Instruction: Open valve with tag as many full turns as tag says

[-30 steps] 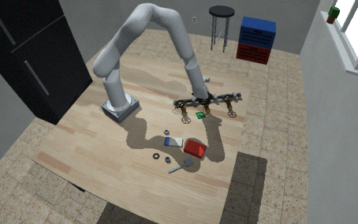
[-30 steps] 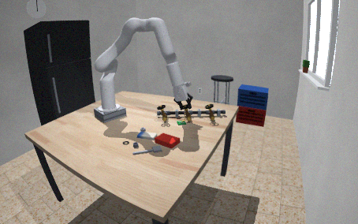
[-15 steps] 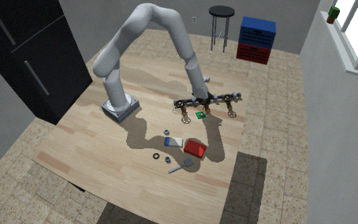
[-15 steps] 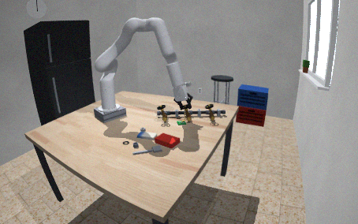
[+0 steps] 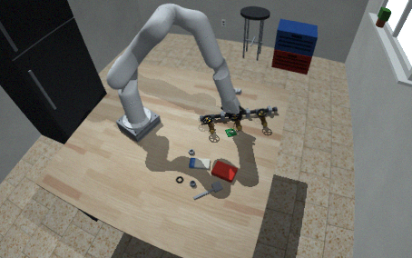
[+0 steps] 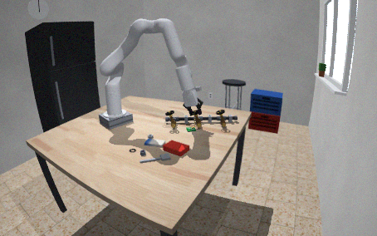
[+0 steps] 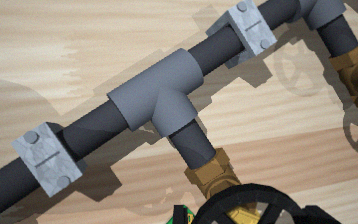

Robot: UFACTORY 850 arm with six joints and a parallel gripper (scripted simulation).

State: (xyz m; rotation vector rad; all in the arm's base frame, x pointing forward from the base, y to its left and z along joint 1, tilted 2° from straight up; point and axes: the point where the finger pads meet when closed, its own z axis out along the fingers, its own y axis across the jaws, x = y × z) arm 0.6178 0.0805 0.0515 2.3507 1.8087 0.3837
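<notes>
Now: hand 3 cm past the green tag, 5 cm to the left of it and 10 cm above it. Also, from my hand: grey scraper (6 cm behind, 44 cm to the right, 10 cm below); red box (1 cm behind, 33 cm to the right, 9 cm below); white block (15 cm behind, 30 cm to the right, 10 cm below).
</notes>
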